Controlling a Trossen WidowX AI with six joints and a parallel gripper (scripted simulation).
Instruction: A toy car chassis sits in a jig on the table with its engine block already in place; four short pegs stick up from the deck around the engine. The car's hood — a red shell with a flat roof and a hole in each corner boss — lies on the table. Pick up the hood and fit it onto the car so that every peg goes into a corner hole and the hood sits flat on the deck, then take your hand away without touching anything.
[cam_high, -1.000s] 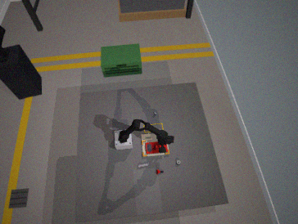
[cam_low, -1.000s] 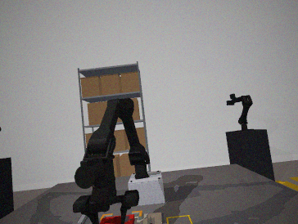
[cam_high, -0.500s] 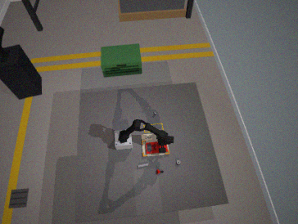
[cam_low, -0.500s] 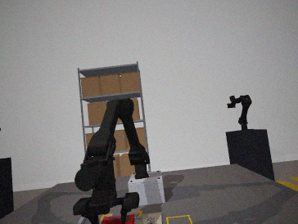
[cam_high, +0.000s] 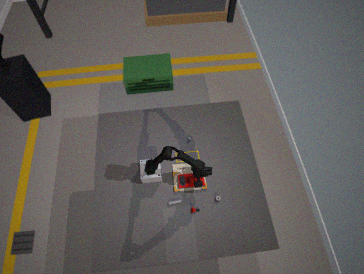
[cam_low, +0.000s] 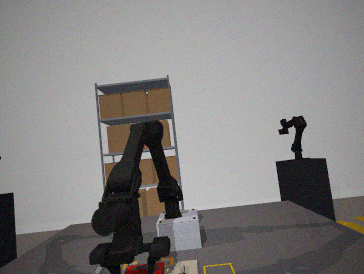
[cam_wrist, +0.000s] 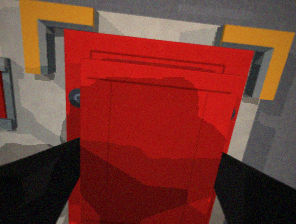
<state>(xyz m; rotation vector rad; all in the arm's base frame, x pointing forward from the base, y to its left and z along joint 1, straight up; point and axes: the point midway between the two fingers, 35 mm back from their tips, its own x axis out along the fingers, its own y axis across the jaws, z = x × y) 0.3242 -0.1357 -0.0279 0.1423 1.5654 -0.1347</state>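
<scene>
The red hood lies 10 mm above my gripper tip. From my gripper tip the other things lie so: grey wheel 190 mm to the right, 110 mm ahead, 30 mm below; grey engine block 10 mm below.
</scene>
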